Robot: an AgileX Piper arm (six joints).
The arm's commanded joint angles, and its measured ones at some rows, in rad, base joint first. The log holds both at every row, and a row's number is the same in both.
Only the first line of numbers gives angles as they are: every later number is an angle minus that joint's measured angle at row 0.
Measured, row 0:
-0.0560, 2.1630, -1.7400, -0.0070, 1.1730, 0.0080
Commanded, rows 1 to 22:
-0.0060, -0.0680, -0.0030, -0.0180, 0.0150, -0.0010
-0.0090, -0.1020, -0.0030, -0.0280, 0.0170, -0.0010
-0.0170, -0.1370, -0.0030, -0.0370, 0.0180, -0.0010
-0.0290, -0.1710, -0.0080, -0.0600, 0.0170, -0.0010
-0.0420, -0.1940, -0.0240, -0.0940, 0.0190, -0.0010
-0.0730, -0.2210, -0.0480, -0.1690, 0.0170, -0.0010
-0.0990, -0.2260, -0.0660, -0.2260, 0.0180, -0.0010
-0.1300, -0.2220, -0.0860, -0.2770, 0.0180, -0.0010
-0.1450, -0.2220, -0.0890, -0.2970, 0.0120, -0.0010
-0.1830, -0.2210, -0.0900, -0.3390, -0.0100, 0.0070
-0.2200, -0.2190, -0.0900, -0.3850, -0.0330, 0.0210
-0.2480, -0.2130, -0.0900, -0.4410, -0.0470, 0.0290
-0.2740, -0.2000, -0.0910, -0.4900, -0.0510, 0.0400
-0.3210, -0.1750, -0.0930, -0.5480, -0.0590, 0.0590
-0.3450, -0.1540, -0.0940, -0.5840, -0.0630, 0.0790
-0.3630, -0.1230, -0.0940, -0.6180, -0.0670, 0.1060
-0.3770, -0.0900, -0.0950, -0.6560, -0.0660, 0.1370
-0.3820, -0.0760, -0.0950, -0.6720, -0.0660, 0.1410
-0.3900, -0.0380, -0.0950, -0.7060, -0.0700, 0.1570
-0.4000, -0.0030, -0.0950, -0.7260, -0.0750, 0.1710
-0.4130, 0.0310, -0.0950, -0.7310, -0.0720, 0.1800
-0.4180, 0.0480, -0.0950, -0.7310, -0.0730, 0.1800
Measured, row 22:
-0.4050, 0.0290, -0.0910, -0.7090, -0.0670, 0.1700
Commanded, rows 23 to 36:
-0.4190, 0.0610, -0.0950, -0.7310, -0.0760, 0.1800
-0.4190, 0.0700, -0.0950, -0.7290, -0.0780, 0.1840
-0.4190, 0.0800, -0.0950, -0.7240, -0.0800, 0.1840
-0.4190, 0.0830, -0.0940, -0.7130, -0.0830, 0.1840
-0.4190, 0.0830, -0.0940, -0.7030, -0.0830, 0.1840
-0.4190, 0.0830, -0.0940, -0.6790, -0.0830, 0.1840
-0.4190, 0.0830, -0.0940, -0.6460, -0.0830, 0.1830
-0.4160, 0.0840, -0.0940, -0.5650, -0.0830, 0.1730
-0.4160, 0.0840, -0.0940, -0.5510, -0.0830, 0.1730
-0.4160, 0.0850, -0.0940, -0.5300, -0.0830, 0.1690
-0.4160, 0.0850, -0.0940, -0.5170, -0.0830, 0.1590
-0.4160, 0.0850, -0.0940, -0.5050, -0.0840, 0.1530
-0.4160, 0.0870, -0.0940, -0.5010, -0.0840, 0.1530
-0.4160, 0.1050, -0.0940, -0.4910, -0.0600, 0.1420
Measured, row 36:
-0.4150, 0.0880, -0.0910, -0.4990, -0.0790, 0.1580
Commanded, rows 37 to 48:
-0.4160, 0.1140, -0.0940, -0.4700, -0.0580, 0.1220
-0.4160, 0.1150, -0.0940, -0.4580, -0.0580, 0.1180
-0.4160, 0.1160, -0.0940, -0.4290, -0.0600, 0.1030
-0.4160, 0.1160, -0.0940, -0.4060, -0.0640, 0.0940
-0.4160, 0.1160, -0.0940, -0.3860, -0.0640, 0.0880
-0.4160, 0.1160, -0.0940, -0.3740, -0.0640, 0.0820
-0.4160, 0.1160, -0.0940, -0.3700, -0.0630, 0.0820
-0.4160, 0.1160, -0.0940, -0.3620, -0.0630, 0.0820
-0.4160, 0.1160, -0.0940, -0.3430, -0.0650, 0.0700
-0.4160, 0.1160, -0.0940, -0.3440, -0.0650, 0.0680
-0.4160, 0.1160, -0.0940, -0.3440, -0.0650, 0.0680
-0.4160, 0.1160, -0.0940, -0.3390, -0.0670, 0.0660
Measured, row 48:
-0.4150, 0.1150, -0.0910, -0.3420, -0.0720, 0.0740
